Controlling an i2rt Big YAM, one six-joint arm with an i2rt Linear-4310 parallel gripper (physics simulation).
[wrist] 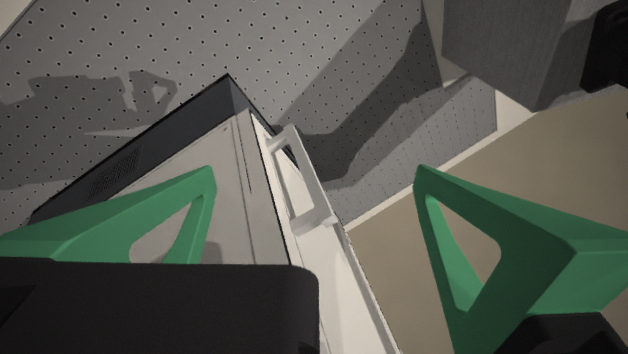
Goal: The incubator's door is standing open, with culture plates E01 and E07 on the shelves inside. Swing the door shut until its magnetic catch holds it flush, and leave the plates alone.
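Places are measured from the arm's base along level axes (x ahead, y left, z up), in millimetres.
Pixels of known places: gripper, fingertip midpoint: (314, 176); arm's base, origin of the base link: (622, 39).
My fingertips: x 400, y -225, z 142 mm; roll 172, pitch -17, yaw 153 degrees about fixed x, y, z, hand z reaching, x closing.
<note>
Ahead of a thing's pixels: the offset from my fingertips to its top centre. "pt": to the spot under its first point. Level surfaces: height alone.
The incubator (185, 200) stands at left centre in the wrist view, with a pale side panel and a dark upper band. Its white door @[pt 60 mm ahead, 233 mm left, 47 mm down] (345, 280) shows at a steep angle along the right side of the body, lying close against it; whether it sits fully flush I cannot tell. The pale bar handle @[pt 20 mm ahead, 103 mm left, 102 mm down] (312, 175) sticks out from the door. My gripper (314, 176) is open and empty, its green fingers wide apart, with the handle seen between the fingertips. The left finger overlaps the side panel in view. Plates E01 and E07 and the shelves do not show.
A perforated grey panel @[383 mm down] (200, 35) fills the back, with arm shadows across it. A large grey block (495, 45) stands at the upper right, with a black part (607, 50) beside it. A tan surface (565, 145) lies at the right.
</note>
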